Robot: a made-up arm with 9 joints. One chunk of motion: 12 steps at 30 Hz.
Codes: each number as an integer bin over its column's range. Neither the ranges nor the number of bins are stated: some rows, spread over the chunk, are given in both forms.
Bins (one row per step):
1: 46 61 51 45 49 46 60 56 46
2: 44 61 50 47 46 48 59 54 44
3: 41 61 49 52 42 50 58 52 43
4: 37 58 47 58 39 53 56 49 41
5: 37 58 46 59 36 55 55 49 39
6: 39 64 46 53 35 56 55 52 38
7: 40 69 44 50 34 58 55 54 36
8: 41 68 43 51 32 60 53 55 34
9: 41 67 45 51 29 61 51 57 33
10: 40 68 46 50 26 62 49 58 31
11: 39 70 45 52 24 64 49 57 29
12: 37 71 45 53 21 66 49 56 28
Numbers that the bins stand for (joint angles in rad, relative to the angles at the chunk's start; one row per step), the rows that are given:
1: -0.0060 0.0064 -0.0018 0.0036 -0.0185 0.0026 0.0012 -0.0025 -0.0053
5: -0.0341 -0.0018 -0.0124 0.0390 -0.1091 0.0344 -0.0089 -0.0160 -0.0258
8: -0.0216 0.0255 -0.0188 0.0188 -0.1370 0.0521 -0.0129 -0.0044 -0.0404
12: -0.0341 0.0336 -0.0145 0.0238 -0.2136 0.0733 -0.0210 -0.0025 -0.0580
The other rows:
2: -0.0122 0.0064 -0.0039 0.0087 -0.0394 0.0097 -0.0008 -0.0064 -0.0111
3: -0.0216 0.0064 -0.0061 0.0213 -0.0673 0.0168 -0.0028 -0.0102 -0.0140
4: -0.0341 -0.0018 -0.0103 0.0365 -0.0882 0.0274 -0.0069 -0.0160 -0.0199
6: -0.0279 0.0145 -0.0124 0.0238 -0.1161 0.0380 -0.0089 -0.0102 -0.0287
7: -0.0247 0.0282 -0.0167 0.0163 -0.1230 0.0451 -0.0089 -0.0064 -0.0345
9: -0.0216 0.0227 -0.0145 0.0188 -0.1579 0.0557 -0.0170 -0.0006 -0.0433
10: -0.0247 0.0255 -0.0124 0.0163 -0.1788 0.0592 -0.0210 0.0013 -0.0492
11: -0.0279 0.0309 -0.0145 0.0213 -0.1927 0.0663 -0.0210 -0.0006 -0.0551

